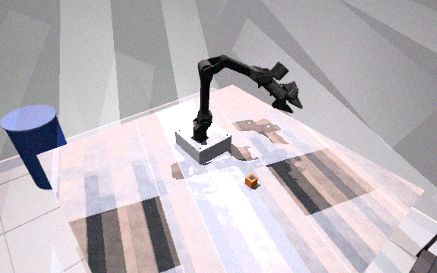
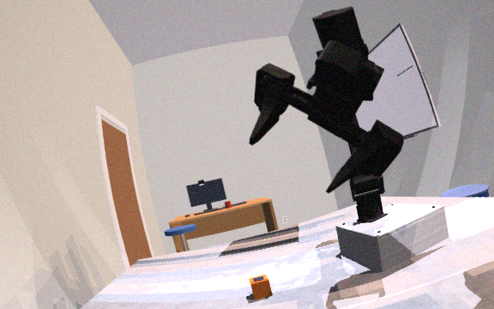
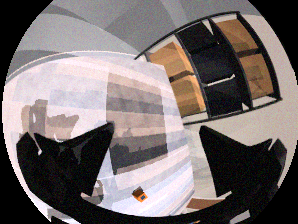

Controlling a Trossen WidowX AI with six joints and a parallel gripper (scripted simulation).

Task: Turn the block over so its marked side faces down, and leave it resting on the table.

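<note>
The orange block is 31 cm to the right of my gripper tip and 23 cm below it.
</note>
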